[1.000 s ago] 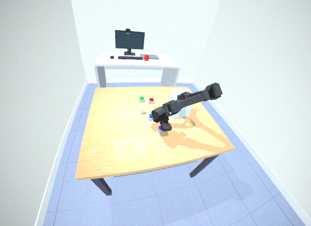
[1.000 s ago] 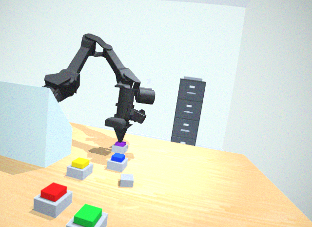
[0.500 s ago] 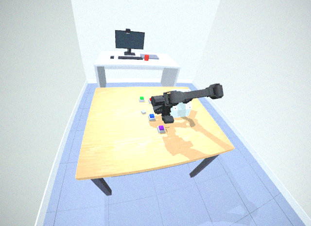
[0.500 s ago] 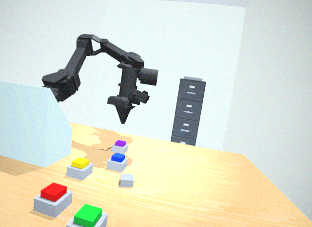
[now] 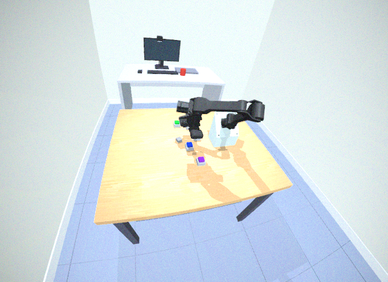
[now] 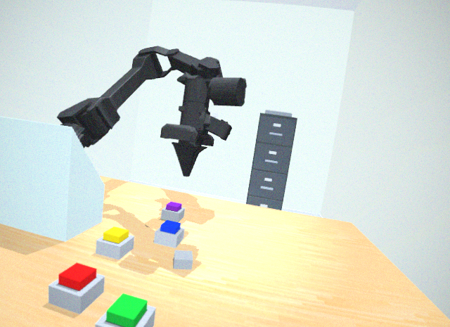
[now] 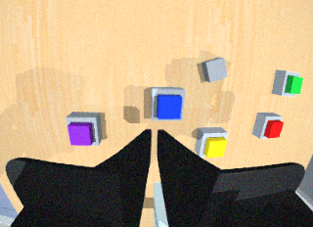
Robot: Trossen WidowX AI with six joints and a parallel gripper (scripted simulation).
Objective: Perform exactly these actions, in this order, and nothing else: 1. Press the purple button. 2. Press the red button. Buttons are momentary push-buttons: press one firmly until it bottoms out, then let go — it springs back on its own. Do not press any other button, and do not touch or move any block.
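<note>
My gripper tip is 24 cm to the left of the red button, 11 cm above it and 6 cm past it. The rest, counted from my gripper tip: blue button (11 cm below, 3 cm to the right, 1 cm behind); then purple button (11 cm below, 10 cm to the left, 5 cm behind); then small grey block (13 cm below, 11 cm to the right, 4 cm ahead).
</note>
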